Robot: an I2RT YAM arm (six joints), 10 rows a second.
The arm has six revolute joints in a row. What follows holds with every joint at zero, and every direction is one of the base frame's. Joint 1 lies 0.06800 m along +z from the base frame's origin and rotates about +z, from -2.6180 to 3.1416 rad. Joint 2 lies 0.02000 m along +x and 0.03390 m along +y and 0.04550 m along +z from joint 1 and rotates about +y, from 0.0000 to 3.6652 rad. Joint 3 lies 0.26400 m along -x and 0.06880 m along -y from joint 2 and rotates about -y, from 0.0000 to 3.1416 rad. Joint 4 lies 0.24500 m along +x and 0.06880 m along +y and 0.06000 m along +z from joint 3 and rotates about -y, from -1.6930 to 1.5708 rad. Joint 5 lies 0.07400 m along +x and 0.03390 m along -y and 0.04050 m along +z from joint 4 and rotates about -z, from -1.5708 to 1.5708 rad. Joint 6 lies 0.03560 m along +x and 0.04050 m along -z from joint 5 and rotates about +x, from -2.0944 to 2.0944 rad. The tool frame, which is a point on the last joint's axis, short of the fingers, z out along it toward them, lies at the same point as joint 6; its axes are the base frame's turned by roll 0.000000, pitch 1.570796 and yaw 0.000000 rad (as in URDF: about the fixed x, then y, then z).
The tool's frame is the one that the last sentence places.
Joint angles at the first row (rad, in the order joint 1, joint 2, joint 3, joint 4, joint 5, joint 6):
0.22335, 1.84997, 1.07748, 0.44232, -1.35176, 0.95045
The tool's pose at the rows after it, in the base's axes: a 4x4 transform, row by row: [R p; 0 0 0 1], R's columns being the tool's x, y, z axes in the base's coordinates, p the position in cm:
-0.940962 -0.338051 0.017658 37.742; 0.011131 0.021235 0.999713 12.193; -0.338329 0.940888 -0.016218 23.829; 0 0 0 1
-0.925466 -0.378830 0.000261 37.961; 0.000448 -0.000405 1.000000 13.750; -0.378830 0.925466 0.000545 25.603; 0 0 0 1
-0.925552 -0.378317 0.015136 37.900; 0.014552 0.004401 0.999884 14.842; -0.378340 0.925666 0.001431 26.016; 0 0 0 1
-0.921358 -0.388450 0.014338 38.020; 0.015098 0.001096 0.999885 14.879; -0.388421 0.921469 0.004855 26.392; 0 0 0 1
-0.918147 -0.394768 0.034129 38.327; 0.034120 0.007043 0.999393 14.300; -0.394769 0.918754 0.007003 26.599; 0 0 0 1
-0.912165 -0.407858 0.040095 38.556; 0.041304 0.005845 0.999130 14.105; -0.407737 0.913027 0.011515 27.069; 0 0 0 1
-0.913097 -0.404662 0.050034 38.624; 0.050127 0.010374 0.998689 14.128; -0.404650 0.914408 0.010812 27.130; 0 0 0 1
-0.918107 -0.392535 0.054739 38.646; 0.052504 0.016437 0.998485 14.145; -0.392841 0.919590 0.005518 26.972; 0 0 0 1
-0.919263 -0.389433 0.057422 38.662; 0.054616 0.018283 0.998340 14.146; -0.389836 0.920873 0.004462 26.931; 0 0 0 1
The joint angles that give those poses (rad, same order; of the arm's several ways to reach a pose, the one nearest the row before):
0.22526, 1.84997, 1.09846, 0.68418, -1.32735, 1.16026
0.26226, 1.84996, 1.15225, 0.69981, -1.30828, 1.18429
0.28972, 1.84996, 1.16942, 0.68531, -1.26593, 1.18734
0.28973, 1.84995, 1.18161, 0.68456, -1.26669, 1.18734
0.27409, 1.84997, 1.18809, 0.68496, -1.26249, 1.18696
0.26799, 1.84998, 1.20300, 0.68493, -1.26249, 1.18696
0.26837, 1.84994, 1.20679, 0.67768, -1.25219, 1.18696
0.26876, 1.85035, 1.20680, 0.66091, -1.24722, 1.18353
0.26875, 1.85075, 1.20681, 0.65786, -1.24456, 1.18353

